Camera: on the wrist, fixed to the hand. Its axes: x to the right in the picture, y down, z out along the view.
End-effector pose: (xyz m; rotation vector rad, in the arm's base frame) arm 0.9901 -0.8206 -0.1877 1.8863 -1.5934 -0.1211
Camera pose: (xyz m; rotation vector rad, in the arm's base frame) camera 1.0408 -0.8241 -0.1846 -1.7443 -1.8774 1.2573
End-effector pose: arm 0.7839 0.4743 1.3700 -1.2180 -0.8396 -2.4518
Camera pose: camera 0.7382 0.4921 1.3564 -0.3063 0.9318 0.1640
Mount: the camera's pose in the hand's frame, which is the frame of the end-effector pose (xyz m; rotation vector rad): 0.0171 -0.0412 -0.0246 0.0195 -0.4969 -3.0761
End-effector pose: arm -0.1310 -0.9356 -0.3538 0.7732 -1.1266 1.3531
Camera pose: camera -0.0888 -0.9116 -0.3385 1.3893 0.5608 -1.4694
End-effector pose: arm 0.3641 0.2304 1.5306 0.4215 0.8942 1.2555
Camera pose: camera 0.3720 0.2297 1.4803 -0.6861 0.1926 -1.6366
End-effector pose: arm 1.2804 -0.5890 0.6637 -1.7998 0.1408 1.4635
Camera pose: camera 1.3273 -0.5700 0.6699 0.0714 -1.7712 -0.6336
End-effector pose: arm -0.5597 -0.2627 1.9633 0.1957 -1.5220 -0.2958
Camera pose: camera -0.5376 -0.3085 1.9658 -1.8172 0.0982 1.9571
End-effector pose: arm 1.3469 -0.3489 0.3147 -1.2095 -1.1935 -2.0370
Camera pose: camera 1.2967 -0.3491 0.3060 -0.6608 1.0418 0.3758
